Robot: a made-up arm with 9 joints. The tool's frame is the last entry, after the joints.
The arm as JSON. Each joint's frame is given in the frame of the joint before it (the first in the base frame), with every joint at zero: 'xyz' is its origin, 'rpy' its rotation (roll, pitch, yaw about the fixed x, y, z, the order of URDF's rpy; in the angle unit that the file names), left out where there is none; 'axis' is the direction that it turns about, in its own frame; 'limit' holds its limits. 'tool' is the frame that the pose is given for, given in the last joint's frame.
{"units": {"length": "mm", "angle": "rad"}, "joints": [
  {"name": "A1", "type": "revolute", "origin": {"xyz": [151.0, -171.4, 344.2]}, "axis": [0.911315, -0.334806, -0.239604], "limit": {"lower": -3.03, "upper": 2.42}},
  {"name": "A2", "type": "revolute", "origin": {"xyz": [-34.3, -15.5, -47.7]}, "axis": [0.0, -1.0, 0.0], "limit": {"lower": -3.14, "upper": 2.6}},
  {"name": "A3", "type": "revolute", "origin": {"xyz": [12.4, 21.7, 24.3]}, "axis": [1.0, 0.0, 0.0], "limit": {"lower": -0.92, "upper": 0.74}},
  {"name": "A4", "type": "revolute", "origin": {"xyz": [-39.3, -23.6, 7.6]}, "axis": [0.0, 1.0, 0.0], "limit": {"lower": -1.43, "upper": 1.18}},
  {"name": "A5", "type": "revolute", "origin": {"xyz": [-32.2, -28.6, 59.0]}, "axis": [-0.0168, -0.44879, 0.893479], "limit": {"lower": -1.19, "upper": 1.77}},
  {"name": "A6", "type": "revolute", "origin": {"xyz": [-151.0, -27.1, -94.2]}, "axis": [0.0, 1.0, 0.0], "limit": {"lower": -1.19, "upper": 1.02}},
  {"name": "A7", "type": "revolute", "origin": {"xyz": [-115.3, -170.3, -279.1]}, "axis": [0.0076, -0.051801, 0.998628], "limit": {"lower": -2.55, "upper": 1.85}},
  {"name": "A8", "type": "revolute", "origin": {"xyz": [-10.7, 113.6, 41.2]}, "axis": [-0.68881, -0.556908, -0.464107], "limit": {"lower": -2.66, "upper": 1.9}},
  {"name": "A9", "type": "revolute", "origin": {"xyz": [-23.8, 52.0, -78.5]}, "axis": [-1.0, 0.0, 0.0], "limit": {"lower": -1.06, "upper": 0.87}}
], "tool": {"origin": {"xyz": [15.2, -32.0, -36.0], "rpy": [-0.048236, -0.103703, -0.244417]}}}
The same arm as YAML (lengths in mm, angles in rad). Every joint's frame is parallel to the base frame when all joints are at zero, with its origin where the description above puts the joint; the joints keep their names.
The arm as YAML. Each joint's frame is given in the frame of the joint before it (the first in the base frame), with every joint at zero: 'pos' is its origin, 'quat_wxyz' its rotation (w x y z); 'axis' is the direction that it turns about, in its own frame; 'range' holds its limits. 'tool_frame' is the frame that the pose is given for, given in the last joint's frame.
length_unit: mm
angle_unit: rad
joints:
  - joint: A1
    pos: [151.0, -171.4, 344.2]
    quat_wxyz: [1.0, 0.0, 0.0, 0.0]
    axis: [0.911315, -0.334806, -0.239604]
    range: [-3.03, 2.42]
  - joint: A2
    pos: [-34.3, -15.5, -47.7]
    quat_wxyz: [1.0, 0.0, 0.0, 0.0]
    axis: "-y"
    range: [-3.14, 2.6]
  - joint: A3
    pos: [12.4, 21.7, 24.3]
    quat_wxyz: [1.0, 0.0, 0.0, 0.0]
    axis: "+x"
    range: [-0.92, 0.74]
  - joint: A4
    pos: [-39.3, -23.6, 7.6]
    quat_wxyz: [1.0, 0.0, 0.0, 0.0]
    axis: "+y"
    range: [-1.43, 1.18]
  - joint: A5
    pos: [-32.2, -28.6, 59.0]
    quat_wxyz: [1.0, 0.0, 0.0, 0.0]
    axis: [-0.0168, -0.44879, 0.893479]
    range: [-1.19, 1.77]
  - joint: A6
    pos: [-151.0, -27.1, -94.2]
    quat_wxyz: [1.0, 0.0, 0.0, 0.0]
    axis: "+y"
    range: [-1.19, 1.02]
  - joint: A7
    pos: [-115.3, -170.3, -279.1]
    quat_wxyz: [1.0, 0.0, 0.0, 0.0]
    axis: [0.0076, -0.051801, 0.998628]
    range: [-2.55, 1.85]
  - joint: A8
    pos: [-10.7, 113.6, 41.2]
    quat_wxyz: [1.0, 0.0, 0.0, 0.0]
    axis: [-0.68881, -0.556908, -0.464107]
    range: [-2.66, 1.9]
  - joint: A9
    pos: [-23.8, 52.0, -78.5]
    quat_wxyz: [1.0, 0.0, 0.0, 0.0]
    axis: "-x"
    range: [-1.06, 0.87]
tool_frame:
  pos: [15.2, -32.0, -36.0]
  quat_wxyz: [0.990767, -0.03022, -0.048491, -0.122946]

